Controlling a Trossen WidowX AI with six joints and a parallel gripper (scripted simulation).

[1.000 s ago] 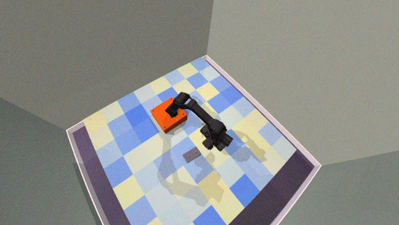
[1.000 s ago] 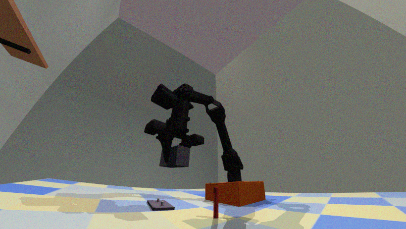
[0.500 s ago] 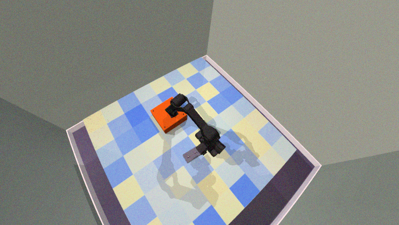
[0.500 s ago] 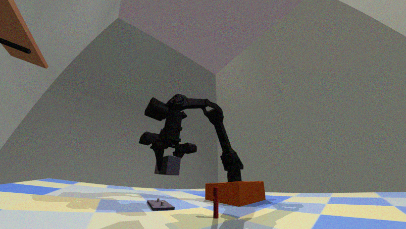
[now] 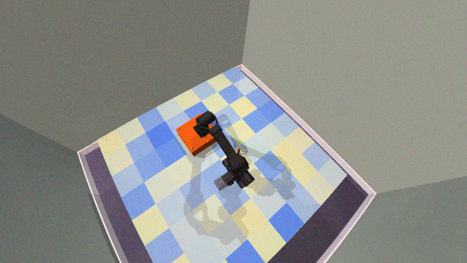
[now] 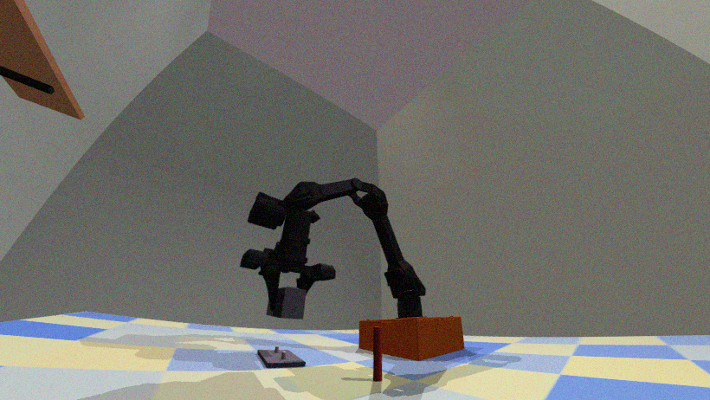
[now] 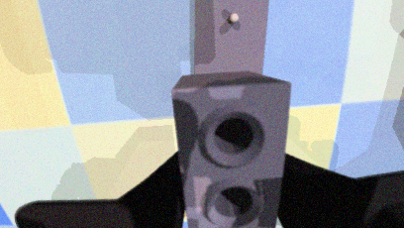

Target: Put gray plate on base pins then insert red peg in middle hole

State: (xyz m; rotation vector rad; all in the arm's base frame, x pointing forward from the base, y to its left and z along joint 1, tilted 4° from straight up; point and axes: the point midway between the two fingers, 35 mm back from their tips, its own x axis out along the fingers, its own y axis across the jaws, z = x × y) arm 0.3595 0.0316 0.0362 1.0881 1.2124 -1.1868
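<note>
My gripper tip is 20 mm past the base, 60 mm to the left of it and 90 mm above it. The rest, counted from my gripper tip: red peg: 130 mm behind, 120 mm to the left, 50 mm below; then gray plate: 30 mm above.
</note>
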